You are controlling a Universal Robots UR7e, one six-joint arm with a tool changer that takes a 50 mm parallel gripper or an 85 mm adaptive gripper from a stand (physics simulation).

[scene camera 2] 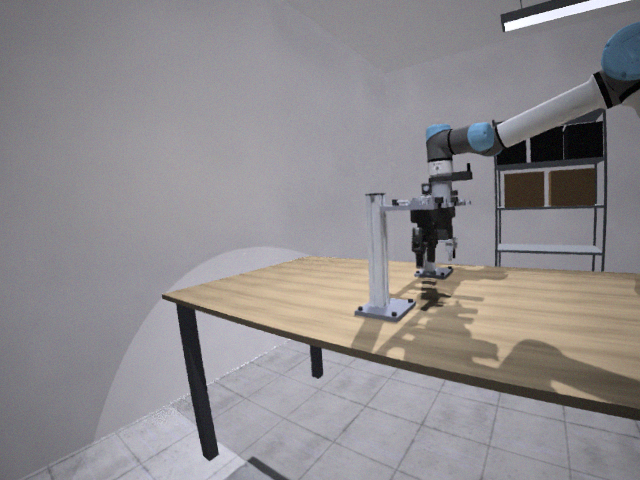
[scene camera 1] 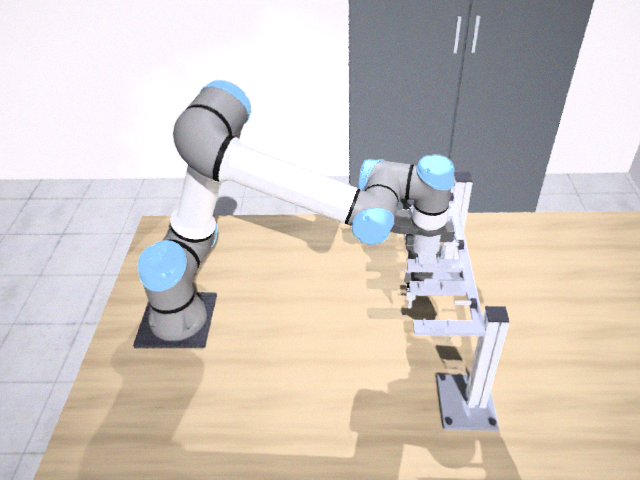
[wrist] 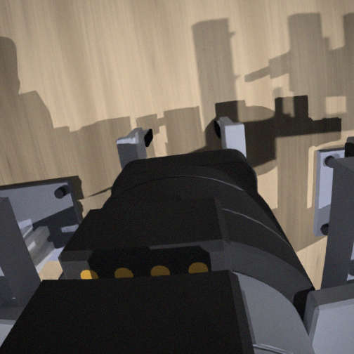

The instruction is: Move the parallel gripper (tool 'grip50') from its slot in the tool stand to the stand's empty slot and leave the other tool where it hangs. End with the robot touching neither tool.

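Frame: origin at the arm's base, x ahead, y left, z up, level; centimetres.
Seen in the pictures: arm's base at its link origin: (scene camera 1: 178, 318).
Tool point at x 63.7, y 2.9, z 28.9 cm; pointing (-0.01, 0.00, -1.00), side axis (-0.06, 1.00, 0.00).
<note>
Offsets run from my tool point to a thing's top centre. "spot": to the spot under its first point. Level surfaces: height alone.
The parallel gripper (scene camera 1: 409, 295) (scene camera 2: 451, 250) (wrist: 182, 131) is on the arm's wrist and points down. Its two silver fingers stand apart and empty. Its upper part is between the two support arms of the middle slot of the tool stand (scene camera 1: 485, 361) (scene camera 2: 376, 248) (wrist: 341, 220). The frames do not show clearly whether it rests on them. The other tool, a black adaptive gripper (scene camera 2: 416, 245), hangs in the slot at the back of scene camera 1's view, where the robot's wrist hides it. The front slot, beside the front support arm (scene camera 1: 447, 327), holds no tool.
The stand's front base plate @(spot: dz -28.8, dx +7.9, dy -24.1 cm) (scene camera 1: 454, 405) is bolted to the wooden table @(dz -30.0 cm) (scene camera 1: 289, 387) (scene camera 2: 248, 289). The other base plate @(spot: dz -28.8, dx +7.3, dy +25.5 cm) (scene camera 2: 385, 308) is nearest scene camera 2. The robot's forearm (scene camera 1: 294, 180) reaches across the table. A grey cabinet (scene camera 1: 403, 103) stands behind it.
</note>
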